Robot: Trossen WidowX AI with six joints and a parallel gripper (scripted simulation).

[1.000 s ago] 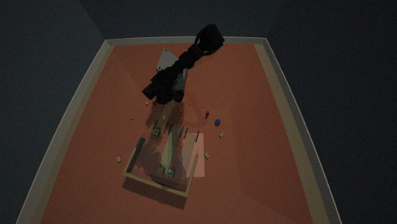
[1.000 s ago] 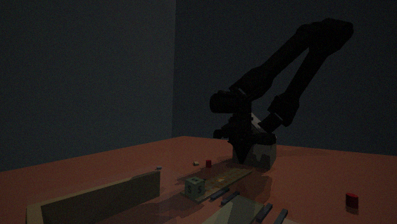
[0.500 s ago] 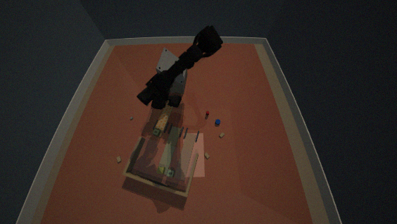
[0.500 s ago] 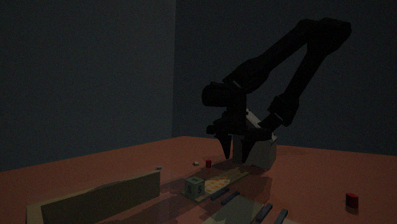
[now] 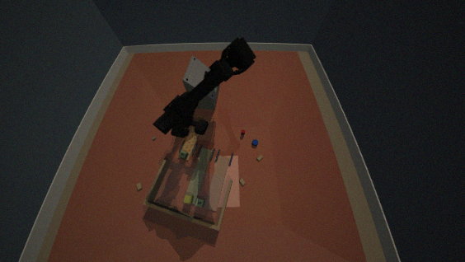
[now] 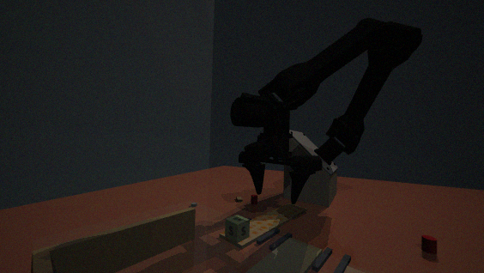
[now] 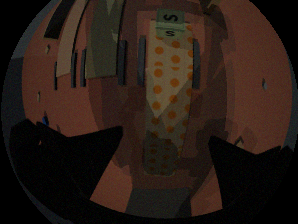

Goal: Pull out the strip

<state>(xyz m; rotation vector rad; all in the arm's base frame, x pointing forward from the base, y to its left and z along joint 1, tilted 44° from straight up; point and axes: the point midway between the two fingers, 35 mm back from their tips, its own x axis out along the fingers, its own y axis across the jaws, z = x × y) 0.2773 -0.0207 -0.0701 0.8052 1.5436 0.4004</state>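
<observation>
Right now the dotted strip is 40 mm below my gripper tip and 10 mm ahead of it. The rest, counted from my gripper tip: blue disc (320 mm to the left, 40 mm below, 30 mm ahead).
</observation>
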